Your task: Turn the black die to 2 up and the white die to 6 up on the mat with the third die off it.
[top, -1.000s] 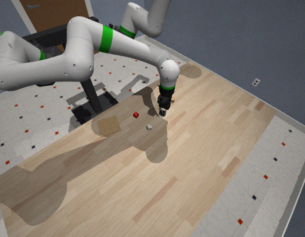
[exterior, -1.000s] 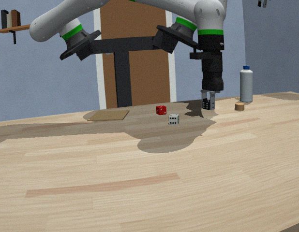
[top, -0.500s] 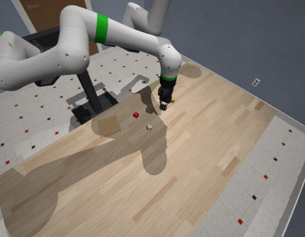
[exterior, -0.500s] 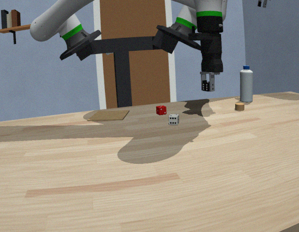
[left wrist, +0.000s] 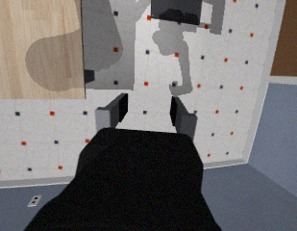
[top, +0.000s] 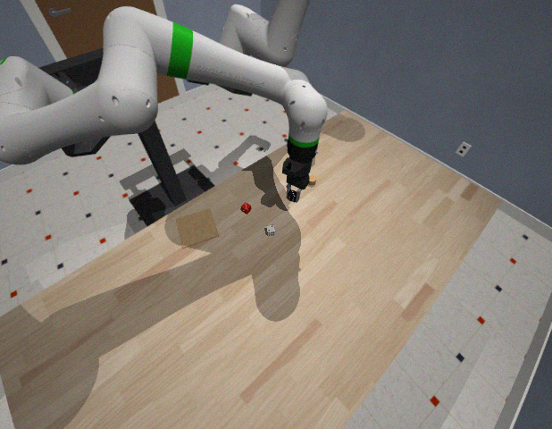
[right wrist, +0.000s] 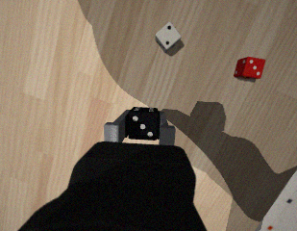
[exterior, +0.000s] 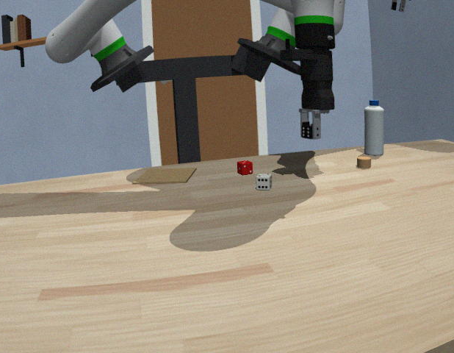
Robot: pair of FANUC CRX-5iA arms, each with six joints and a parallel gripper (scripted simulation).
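Right now the tan mat is 160 mm behind my right hand, 340 mm to the right of it and 120 mm below it. From my right hand the other things lie so: white die: 20 mm ahead, 120 mm to the right, 100 mm below; black die: right at my right hand; red die: 120 mm behind, 140 mm to the right, 100 mm below.
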